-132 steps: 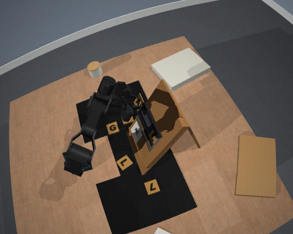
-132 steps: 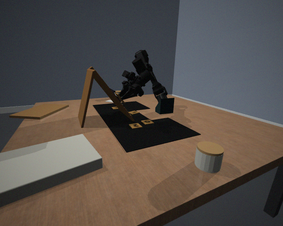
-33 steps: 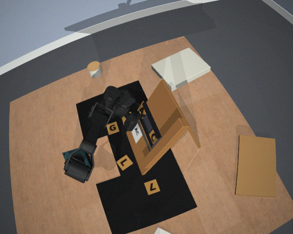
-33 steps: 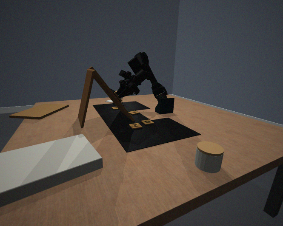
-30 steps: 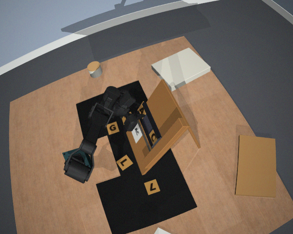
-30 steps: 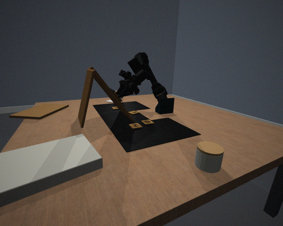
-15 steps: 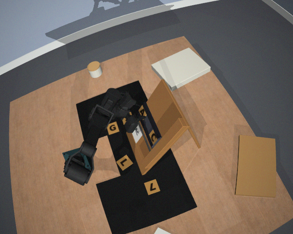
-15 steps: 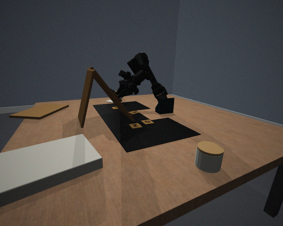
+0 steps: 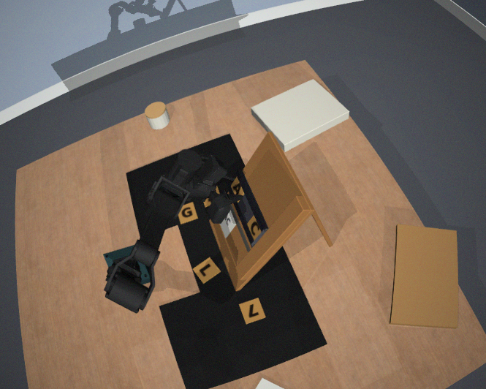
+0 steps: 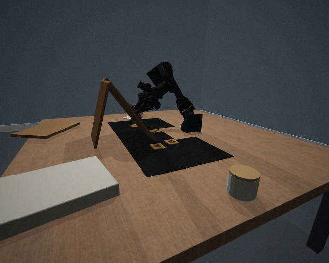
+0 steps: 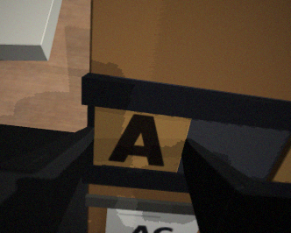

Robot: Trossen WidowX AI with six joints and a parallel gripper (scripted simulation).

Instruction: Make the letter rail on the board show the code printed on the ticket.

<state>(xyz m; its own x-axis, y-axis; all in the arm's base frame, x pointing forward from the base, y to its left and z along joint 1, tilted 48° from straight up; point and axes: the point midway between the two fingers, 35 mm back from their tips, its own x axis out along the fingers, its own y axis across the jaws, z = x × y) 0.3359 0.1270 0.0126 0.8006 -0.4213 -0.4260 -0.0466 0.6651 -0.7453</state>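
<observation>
Right now the white ticket is 8 cm below my gripper tip, 5 cm behind it and 3 cm to the right of it. Also, from my gripper tip: flat tan panel 42 cm ahead, 37 cm to the right, 15 cm below; then black mat 16 cm behind, 15 cm below, 7 cm to the right; then tile 15 cm below, 11 cm to the left, 8 cm behind.
</observation>
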